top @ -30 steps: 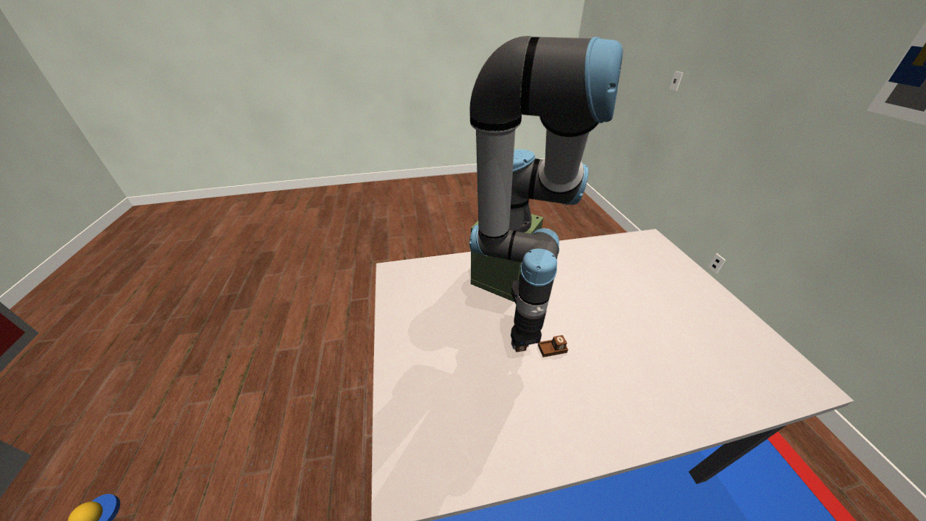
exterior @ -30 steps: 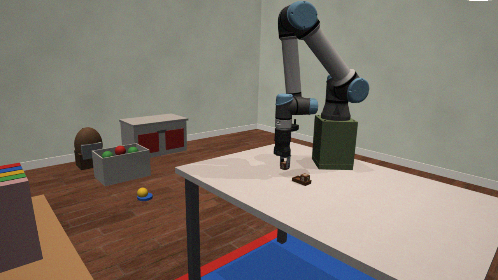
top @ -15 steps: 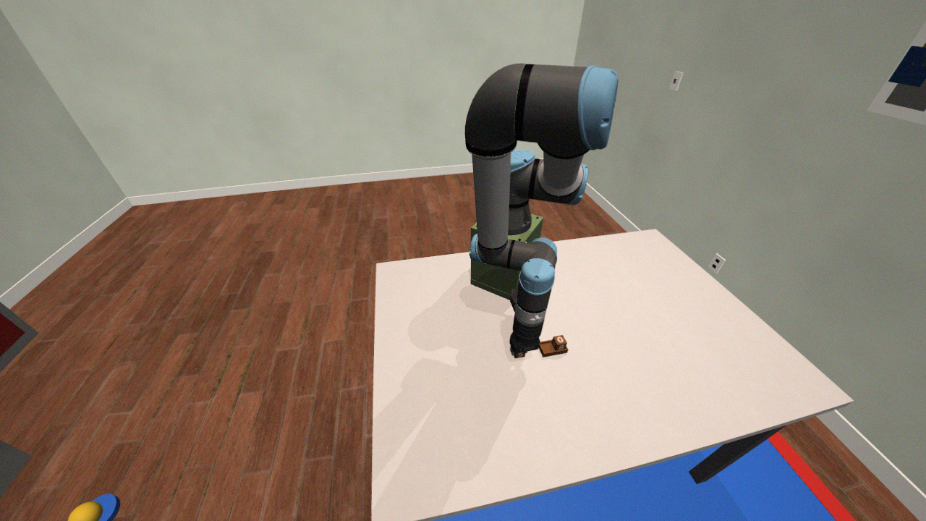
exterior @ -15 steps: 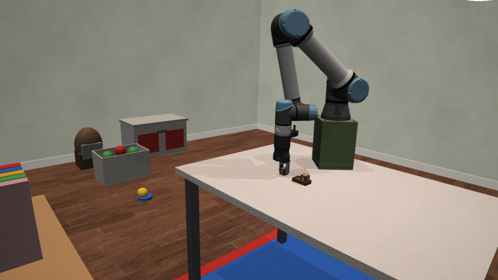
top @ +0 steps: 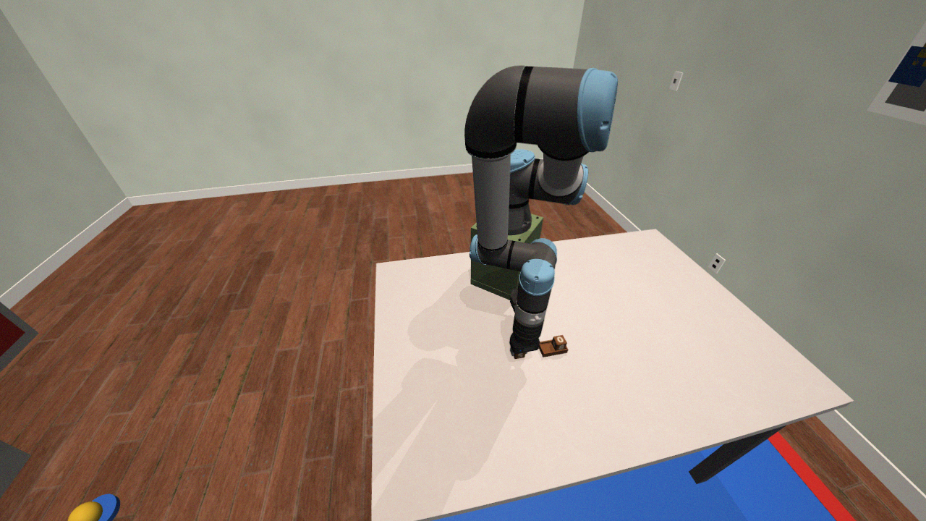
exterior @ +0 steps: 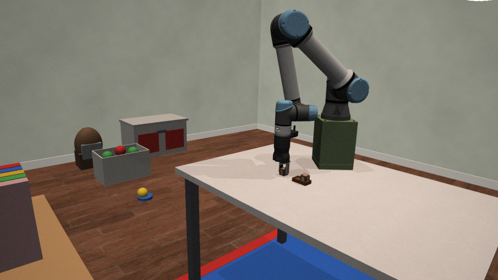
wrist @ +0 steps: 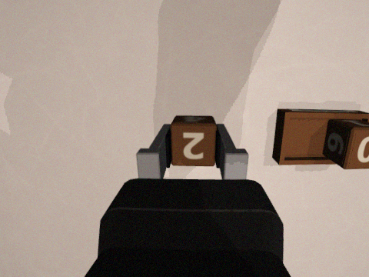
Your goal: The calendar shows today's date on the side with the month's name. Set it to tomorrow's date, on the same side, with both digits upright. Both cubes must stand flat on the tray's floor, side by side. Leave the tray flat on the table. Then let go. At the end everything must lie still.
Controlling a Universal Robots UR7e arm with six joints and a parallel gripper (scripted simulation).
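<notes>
The brown cube is 10 mm below my hand.
</notes>
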